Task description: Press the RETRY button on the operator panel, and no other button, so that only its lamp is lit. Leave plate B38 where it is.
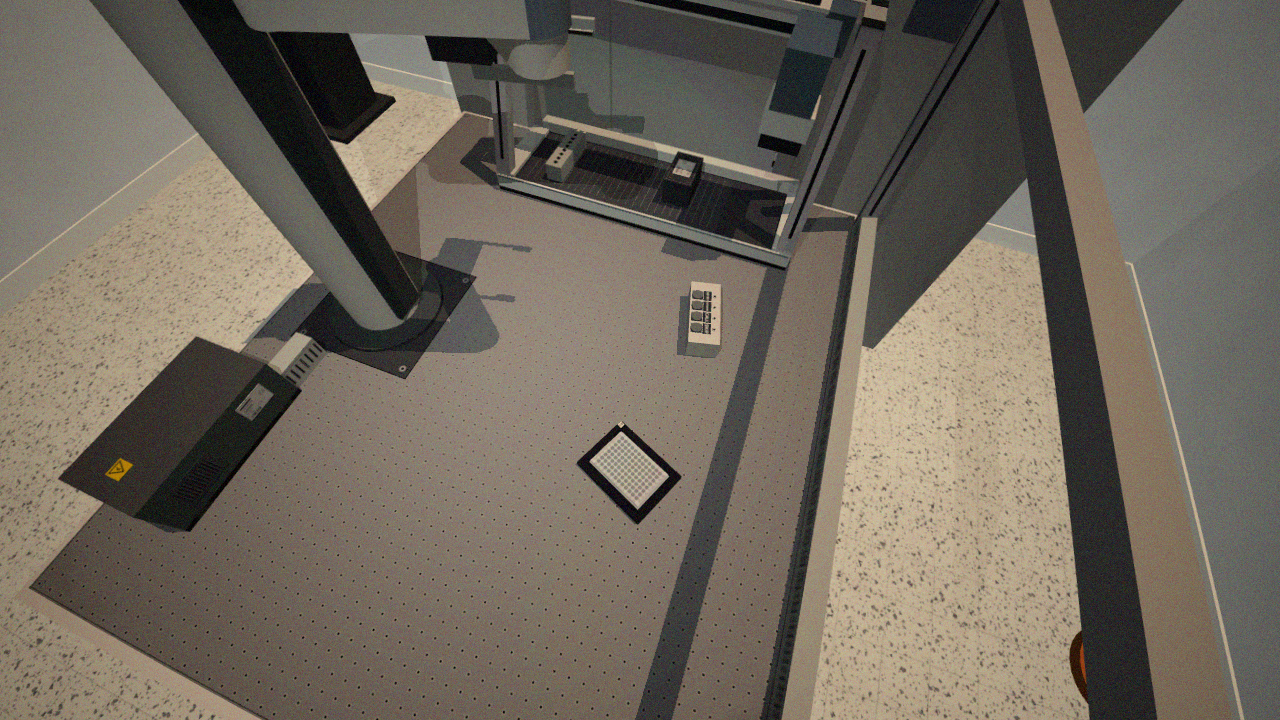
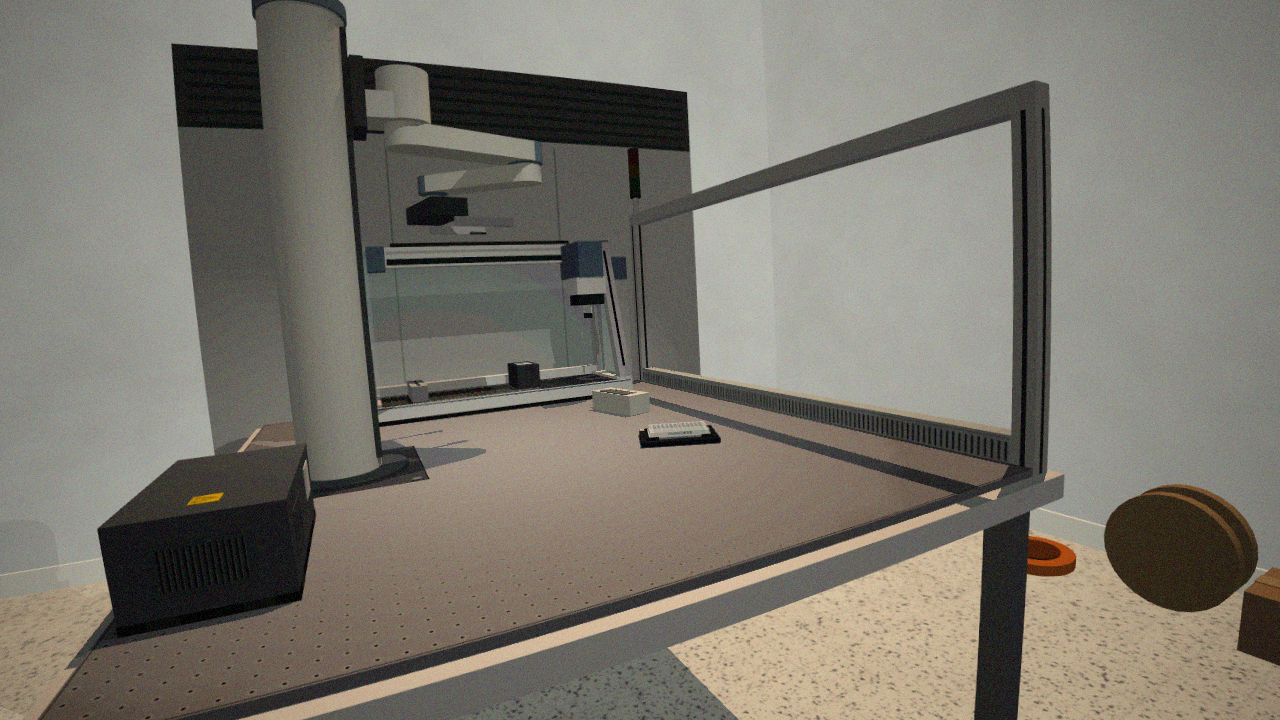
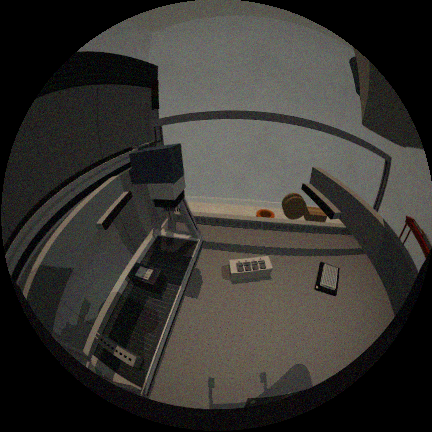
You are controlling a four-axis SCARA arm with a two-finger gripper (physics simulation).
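Pixels of known places: gripper, fingertip midpoint: (image 1: pixel 585 51) (image 2: pixel 498 226) (image 3: pixel 216 175); arm's base, origin of the base link: (image 1: pixel 389 308) (image 2: pixel 342 479).
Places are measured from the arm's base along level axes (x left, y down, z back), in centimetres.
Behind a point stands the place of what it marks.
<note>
The operator panel (image 1: pixel 715 313) {x 21.6, y -6.6, z -72.0 cm} (image 2: pixel 621 403) {x 15.7, y -4.3, z -67.6 cm} (image 3: pixel 251 274) {x 20.2, y -3.9, z -66.5 cm} is a pale box with several dark buttons in a row on its top. The button labels are too small to read, so I cannot tell which is RETRY. The tiny lamp dots beside the buttons look dark. A white plate (image 1: pixel 633 470) {x -17.0, y -3.8, z -67.0 cm} (image 2: pixel 677 429) {x -18.4, y -3.8, z -65.0 cm} (image 3: pixel 329 276) {x -16.4, y -3.8, z -65.3 cm}, taken as B38, lies in a black holder (image 1: pixel 660 493) {x -19.0, y -2.5, z -73.1 cm} on the table; its label is not readable. My gripper (image 2: pixel 483 224) {x 27.5, y -51.9, z -41.3 cm} (image 3: pixel 216 175) {x 27.5, y -51.9, z -41.3 cm} is open and empty, high above the table and apart from the panel.
A framed enclosure (image 1: pixel 644 219) {x 45.0, y -4.9, z -47.2 cm} (image 2: pixel 501 410) {x 44.9, y -1.4, z -42.3 cm} with a dark deck, a small black box (image 1: pixel 683 179) {x 53.4, y -13.2, z -54.1 cm} (image 2: pixel 523 374) {x 51.5, y -10.4, z -51.4 cm} (image 3: pixel 145 274) {x 56.2, y -13.3, z -52.4 cm} and a hanging tool head (image 1: pixel 799 80) {x 46.5, y -45.4, z -73.6 cm} (image 2: pixel 583 268) {x 46.5, y -41.7, z -71.3 cm} (image 3: pixel 157 165) {x 51.2, y -44.9, z -69.8 cm} stands behind the panel. A guard frame (image 2: pixel 1029 268) {x -71.2, y -33.3, z -100.4 cm} runs along the right edge. A dark controller box (image 1: pixel 179 429) {x -40.9, y -12.8, z 8.2 cm} (image 2: pixel 205 528) {x -55.0, y -11.1, z 11.3 cm} stands near the arm column.
</note>
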